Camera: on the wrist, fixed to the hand. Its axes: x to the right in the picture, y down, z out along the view.
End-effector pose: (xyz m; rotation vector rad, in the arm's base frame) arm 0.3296 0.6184 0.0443 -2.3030 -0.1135 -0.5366
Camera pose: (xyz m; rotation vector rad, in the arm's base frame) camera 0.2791 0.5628 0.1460 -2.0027 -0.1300 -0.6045
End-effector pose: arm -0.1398 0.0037 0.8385 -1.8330 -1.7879 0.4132
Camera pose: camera -0.1043 -0.0167 0.9581 -1.6295 -1.5753 0.5229
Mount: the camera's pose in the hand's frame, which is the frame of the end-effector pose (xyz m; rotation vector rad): 0.0004 -0.0398 -0.1200 0.2759 0.1068 -0.0024
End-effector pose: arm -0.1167 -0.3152 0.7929 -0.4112 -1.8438 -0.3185
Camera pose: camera -0.0311 -0.4010 0.8289 -0.1975 -1.7530 -0.0830
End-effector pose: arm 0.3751 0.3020 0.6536 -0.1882 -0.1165 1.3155
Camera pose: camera 0.4359 0.2843 0.5442 -0.0231 0.1551 1.3017
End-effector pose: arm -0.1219 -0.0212 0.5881 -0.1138 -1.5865 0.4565
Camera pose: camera 0.0033 -0.0312 0.6028 0.0731 -1.4051 0.6522
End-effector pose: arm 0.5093 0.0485 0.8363 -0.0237 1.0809 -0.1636
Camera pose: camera 0.3991 0.0164 0.7833 0.2339 1.1568 -0.3178
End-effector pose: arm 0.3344 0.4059 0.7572 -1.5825 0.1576 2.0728
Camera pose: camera 0.4568 0.3927 0.7283 -1.5202 0.4590 1.8718
